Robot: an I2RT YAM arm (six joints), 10 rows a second.
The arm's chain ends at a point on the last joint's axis. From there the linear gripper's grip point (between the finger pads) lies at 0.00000 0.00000 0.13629 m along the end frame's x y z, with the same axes.
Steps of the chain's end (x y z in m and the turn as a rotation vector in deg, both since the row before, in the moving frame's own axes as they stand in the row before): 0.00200 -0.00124 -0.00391 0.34 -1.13 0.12; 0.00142 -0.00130 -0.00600 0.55 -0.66 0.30; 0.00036 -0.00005 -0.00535 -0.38 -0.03 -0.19; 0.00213 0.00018 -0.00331 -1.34 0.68 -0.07; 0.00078 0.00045 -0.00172 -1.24 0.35 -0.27; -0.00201 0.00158 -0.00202 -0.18 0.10 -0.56; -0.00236 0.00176 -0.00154 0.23 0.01 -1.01; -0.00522 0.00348 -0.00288 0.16 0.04 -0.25; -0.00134 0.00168 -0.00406 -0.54 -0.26 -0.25; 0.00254 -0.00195 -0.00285 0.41 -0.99 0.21
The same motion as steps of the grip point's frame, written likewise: -0.00069 -0.00205 -0.00394 0.34 -1.13 0.12; -0.00015 -0.00261 -0.00602 0.55 -0.66 0.30; 0.00029 0.00085 -0.00535 -0.38 -0.03 -0.19; 0.00375 0.00337 -0.00336 -1.34 0.68 -0.07; 0.00162 0.00340 -0.00175 -1.24 0.35 -0.27; -0.00177 0.00201 -0.00202 -0.18 0.10 -0.56; -0.00234 0.00121 -0.00154 0.23 0.01 -1.01; -0.00513 0.00310 -0.00288 0.16 0.04 -0.25; -0.00196 0.00297 -0.00407 -0.54 -0.26 -0.25; 0.00019 -0.00293 -0.00287 0.41 -0.99 0.21
